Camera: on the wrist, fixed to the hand. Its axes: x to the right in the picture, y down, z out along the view.
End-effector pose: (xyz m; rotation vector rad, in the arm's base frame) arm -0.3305 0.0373 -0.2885 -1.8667 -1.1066 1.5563
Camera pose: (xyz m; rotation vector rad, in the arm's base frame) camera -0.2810 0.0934 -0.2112 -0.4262 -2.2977 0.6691
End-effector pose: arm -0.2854 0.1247 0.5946 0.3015 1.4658 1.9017
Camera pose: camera -0.2995 0.0786 0.4984 -0.5511 0.5762 0.7805
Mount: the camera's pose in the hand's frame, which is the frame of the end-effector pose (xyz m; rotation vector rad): 0.0022 -0.0776 -0.0745 -0.4463 -0.3321 -1.5015
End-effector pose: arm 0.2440 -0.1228 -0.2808 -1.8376 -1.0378 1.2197
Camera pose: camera 0.2958 -0.0949 -0.1907 -0.5756 -2.3251 0.3109
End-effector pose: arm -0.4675 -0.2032 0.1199 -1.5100 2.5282 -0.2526
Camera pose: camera -0.4207 -0.2377 0.2105 -2.9512 0.7814 0.3829
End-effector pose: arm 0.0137 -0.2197 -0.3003 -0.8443 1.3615 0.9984
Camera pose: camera 0.0575 -0.3172 -0.3125 -1.5502 -0.0225 0.1644
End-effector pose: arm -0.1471 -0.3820 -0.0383 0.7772 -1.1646 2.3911
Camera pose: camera -0.1304 -0.2762 -0.0282 1.2495 -0.6683 0.7657
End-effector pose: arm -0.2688 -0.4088 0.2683 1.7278 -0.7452 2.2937
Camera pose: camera -0.2998 -0.3062 0.2774 1.5163 0.1114 0.7723
